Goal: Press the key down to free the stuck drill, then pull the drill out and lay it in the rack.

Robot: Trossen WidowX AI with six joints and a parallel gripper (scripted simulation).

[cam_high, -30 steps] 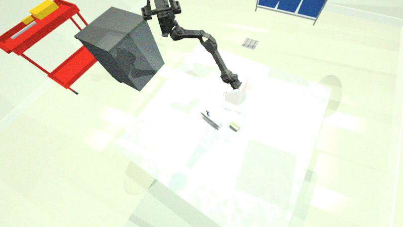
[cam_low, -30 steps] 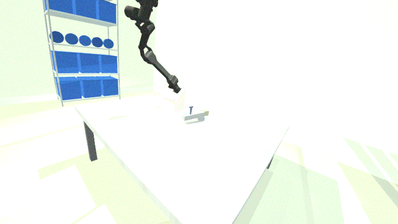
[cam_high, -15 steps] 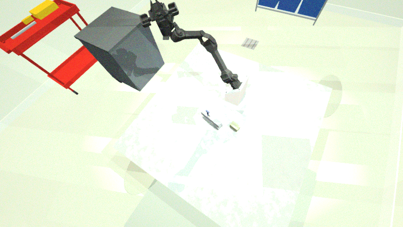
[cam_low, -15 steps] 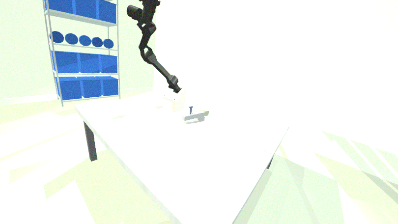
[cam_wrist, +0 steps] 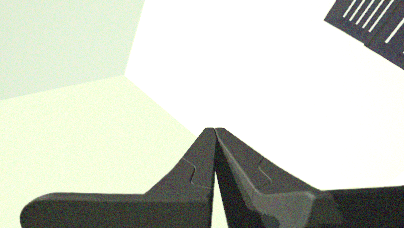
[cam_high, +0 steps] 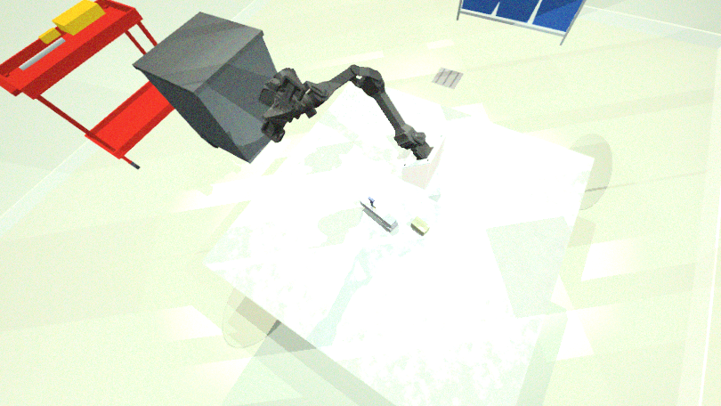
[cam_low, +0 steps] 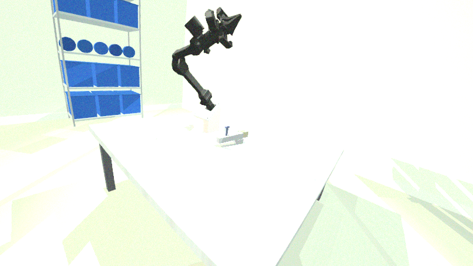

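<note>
Right now the small blue key is 16 cm behind my gripper tip, 17 cm to the left of it and 56 cm below it. Round my gripper tip: drill: 15 cm behind, 23 cm to the left, 60 cm below; then pale holder block: 15 cm behind, 21 cm to the left, 61 cm below; then olive block: 19 cm behind, 39 cm to the left, 63 cm below.
</note>
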